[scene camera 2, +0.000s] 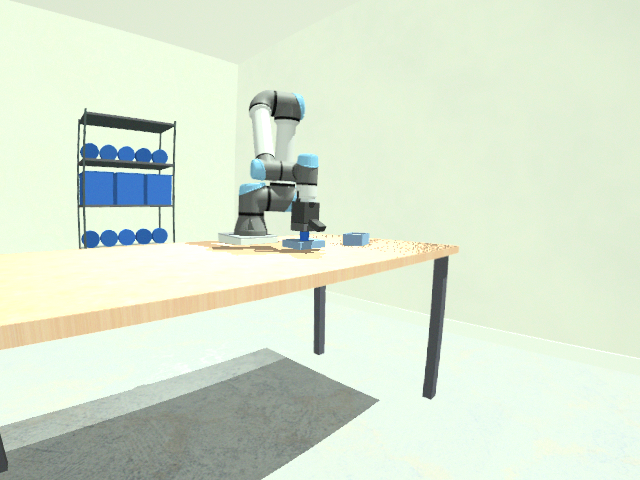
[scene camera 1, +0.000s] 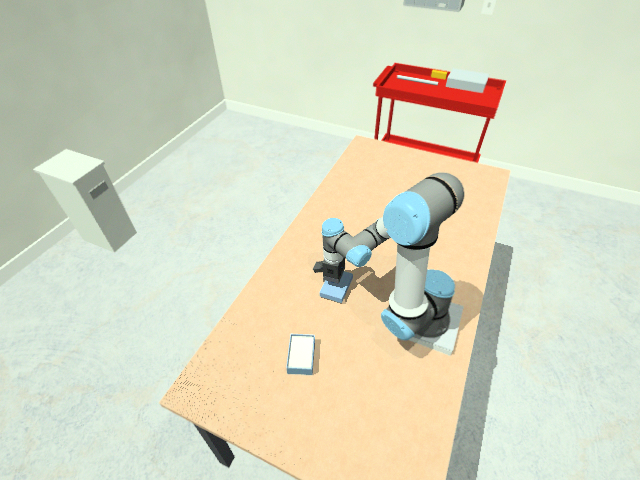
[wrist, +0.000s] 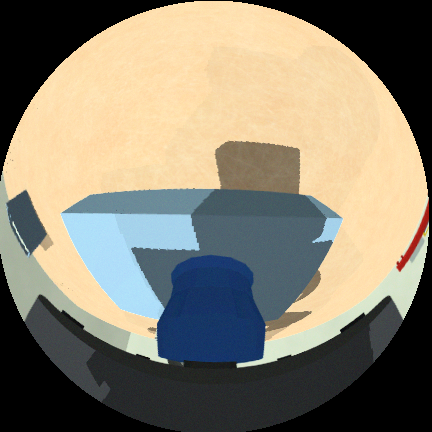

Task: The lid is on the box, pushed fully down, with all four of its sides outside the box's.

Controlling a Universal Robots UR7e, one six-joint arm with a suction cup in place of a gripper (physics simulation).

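Where they show: hand at its tool point: (scene camera 2: 304, 243) (wrist: 211, 263); arm's base at its link origin: (scene camera 2: 250, 234).
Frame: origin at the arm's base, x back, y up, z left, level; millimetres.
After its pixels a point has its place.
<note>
The lid (scene camera 1: 334, 292) {x -354, y 3, z 1 mm} (scene camera 2: 303, 243) {x -404, y -4, z -97 mm} (wrist: 160, 232) {x -400, y 1, z -44 mm} is light blue, shallow and rectangular, with its flat closed face up. It is level, at or very near the table; a small gap below it cannot be told. My gripper, a blue suction cup (scene camera 1: 333, 279) {x -372, y -10, z -59 mm} (scene camera 2: 304, 235) (wrist: 212, 280), is pressed on the lid's top face and shut on it. In scene camera 1 the black gripper body hides the cup. The box (scene camera 1: 301, 353) {x -380, y 4, z 278 mm} (scene camera 2: 355, 239) {x -414, y -9, z 217 mm} (wrist: 26, 224) {x -393, y -10, z 211 mm} is blue-walled with a white inside. It stands open side up, apart from the lid, nearer the table's front end in scene camera 1.
The table (scene camera 1: 382, 413) {x -76, y -35, z 363 mm} (scene camera 2: 155, 279) {x -478, y -35, z -654 mm} bears the arm's base plate (scene camera 1: 445, 341) {x 72, y 3, z 70 mm} (scene camera 2: 242, 238) {x -78, y -7, z -107 mm}, right of the lid and box in scene camera 1. A red trolley (scene camera 1: 434, 100) stands beyond the far end. A grey cabinet (scene camera 1: 111, 206) and a shelf rack (scene camera 2: 129, 122) stand off the table.
</note>
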